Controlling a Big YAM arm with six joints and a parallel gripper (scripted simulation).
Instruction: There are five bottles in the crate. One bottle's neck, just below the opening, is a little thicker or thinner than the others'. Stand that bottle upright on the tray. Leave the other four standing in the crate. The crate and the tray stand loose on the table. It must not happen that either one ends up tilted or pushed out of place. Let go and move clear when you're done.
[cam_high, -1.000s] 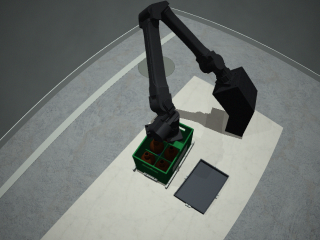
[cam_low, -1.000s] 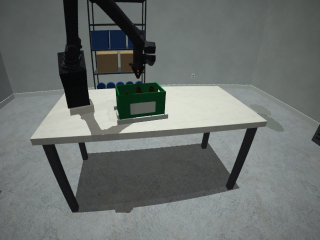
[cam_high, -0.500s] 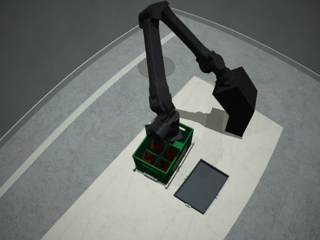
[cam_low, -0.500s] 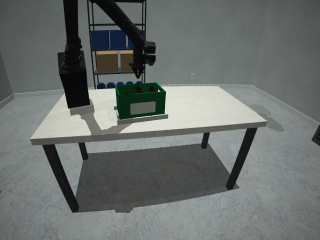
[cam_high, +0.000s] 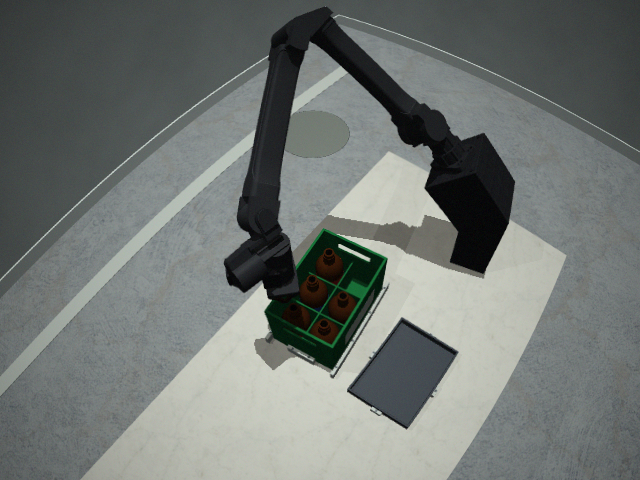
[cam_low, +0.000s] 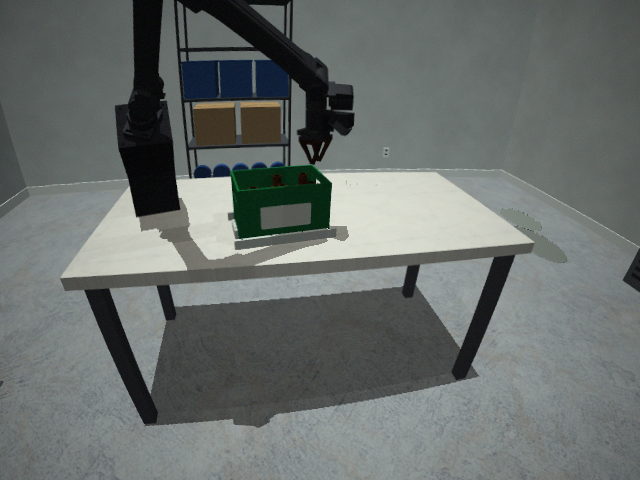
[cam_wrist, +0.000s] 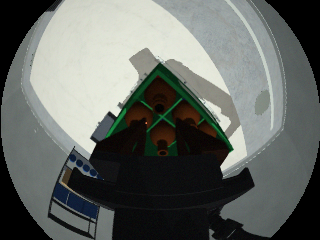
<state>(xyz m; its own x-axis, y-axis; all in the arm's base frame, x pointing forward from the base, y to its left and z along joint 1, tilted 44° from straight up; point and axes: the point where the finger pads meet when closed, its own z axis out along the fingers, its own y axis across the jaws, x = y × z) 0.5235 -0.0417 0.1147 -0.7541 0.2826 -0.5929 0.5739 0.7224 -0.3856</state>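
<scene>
Now: the crate 100 mm behind my hand, 30 mm to the left of it and 150 mm below it. The rest, counted from my hand: tray 100 mm behind, 300 mm to the left, 220 mm below.
</scene>
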